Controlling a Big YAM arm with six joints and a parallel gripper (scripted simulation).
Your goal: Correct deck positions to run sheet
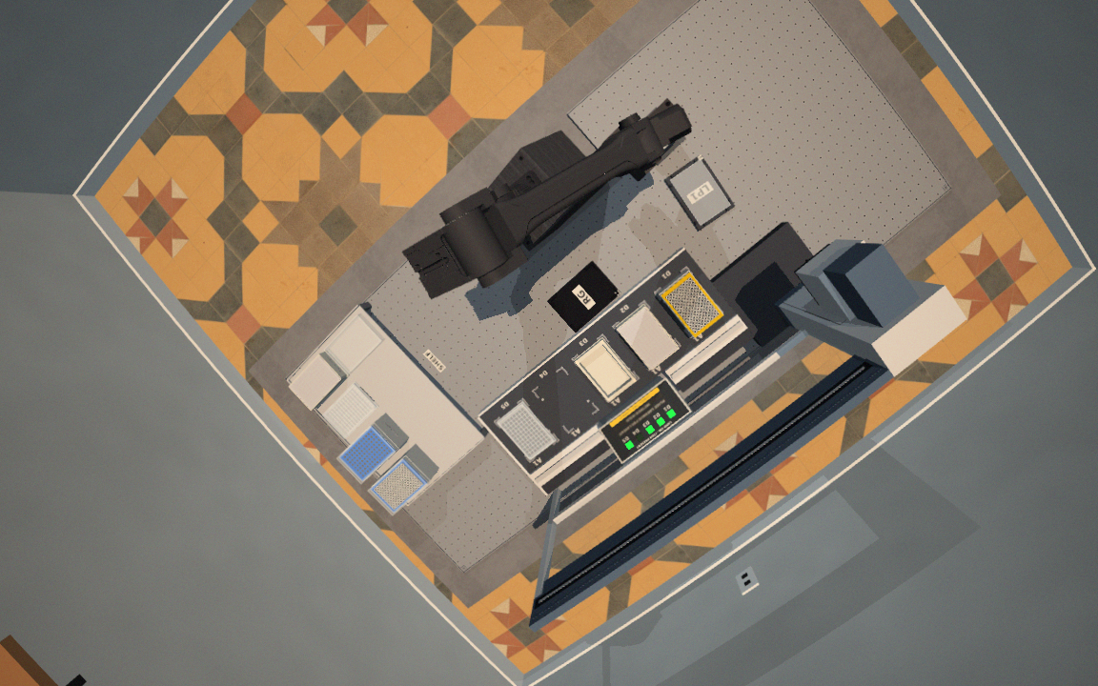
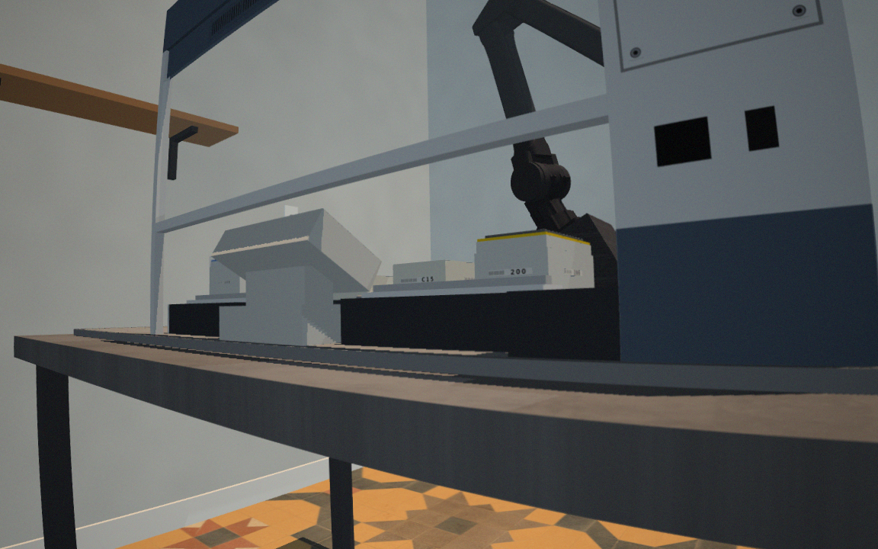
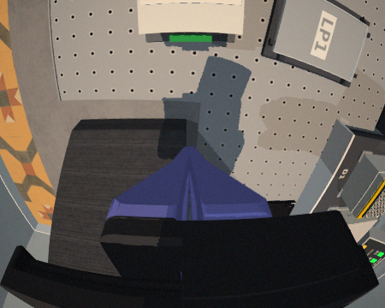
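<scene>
Right now the green button is 8 cm below my hand, 6 cm to the left of it and 1 cm behind it. Also, from my hand: cream reservoir: 36 cm ahead, 31 cm to the right, 10 cm below; white sealed block: 35 cm ahead, 19 cm to the right, 9 cm below; yellow-rimmed tip rack: 35 cm ahead, 6 cm to the right, 6 cm below.
</scene>
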